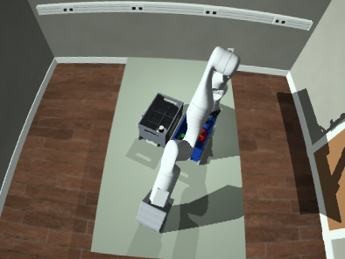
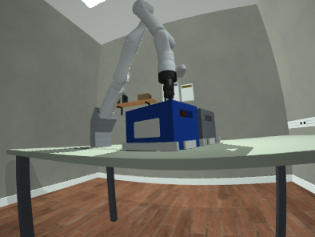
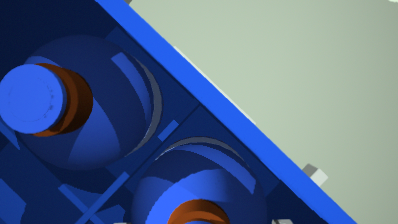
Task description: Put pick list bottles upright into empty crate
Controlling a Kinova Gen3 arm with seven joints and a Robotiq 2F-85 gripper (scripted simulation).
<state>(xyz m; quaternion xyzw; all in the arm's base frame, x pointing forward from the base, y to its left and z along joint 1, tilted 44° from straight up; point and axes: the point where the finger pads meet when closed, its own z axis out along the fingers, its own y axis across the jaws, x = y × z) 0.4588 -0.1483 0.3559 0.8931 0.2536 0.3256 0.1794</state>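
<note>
Now: the red-capped bottle 90 mm behind my hand, 70 mm below it and 30 mm to the left of it. Also, from my hand: green-capped bottle 140 mm to the left, 140 mm behind, 70 mm below; then blue crate 80 mm below, 70 mm to the left, 70 mm behind; then grey crate 290 mm to the left, 80 mm below, 10 mm behind.
</note>
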